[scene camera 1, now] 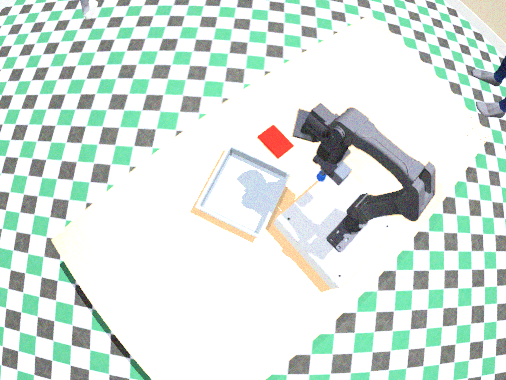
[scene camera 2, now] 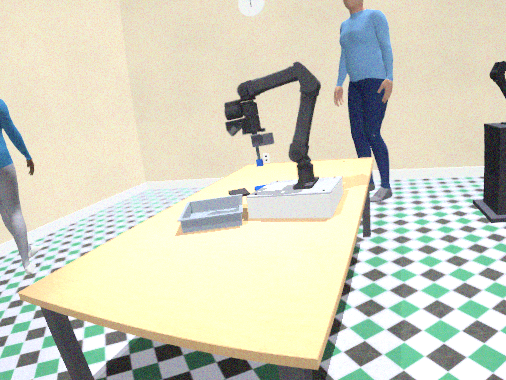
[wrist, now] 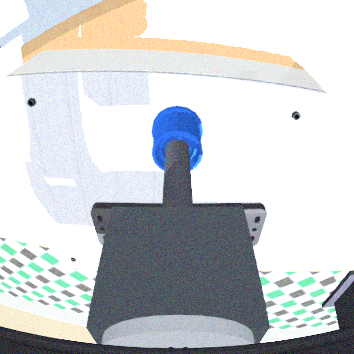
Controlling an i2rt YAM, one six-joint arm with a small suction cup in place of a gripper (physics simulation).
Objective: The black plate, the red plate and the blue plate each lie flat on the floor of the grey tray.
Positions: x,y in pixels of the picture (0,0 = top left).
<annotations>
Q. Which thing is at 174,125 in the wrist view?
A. My suction cup.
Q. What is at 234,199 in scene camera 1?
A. A grey tray.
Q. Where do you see my suction cup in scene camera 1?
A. At 335,168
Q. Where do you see a grey tray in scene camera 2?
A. At 221,212
</annotations>
